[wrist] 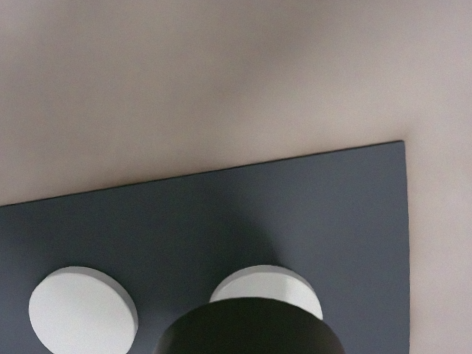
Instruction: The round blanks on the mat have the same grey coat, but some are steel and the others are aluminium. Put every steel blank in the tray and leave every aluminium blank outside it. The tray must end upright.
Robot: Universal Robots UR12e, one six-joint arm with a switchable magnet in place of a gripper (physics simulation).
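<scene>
My magnet (250,327) is the dark round shape at the bottom of the wrist view, right of the middle. It is directly over a light grey round blank (267,287) and hides most of it; the blank's far rim and part of its top show. This blank appears to be at mat height. Whether the magnet touches or grips it cannot be told. A second light grey blank (82,310) lies flat to the left, cut off by the bottom edge. Both look alike, so steel and aluminium cannot be told apart. The tray does not show in this view.
The dark blue-grey mat (350,210) spans the lower part of the view, with its far edge slanting up to a corner at the right. The beige table top (200,90) lies beyond it and along its right side. A soft dark shadow falls on the mat behind the magnet.
</scene>
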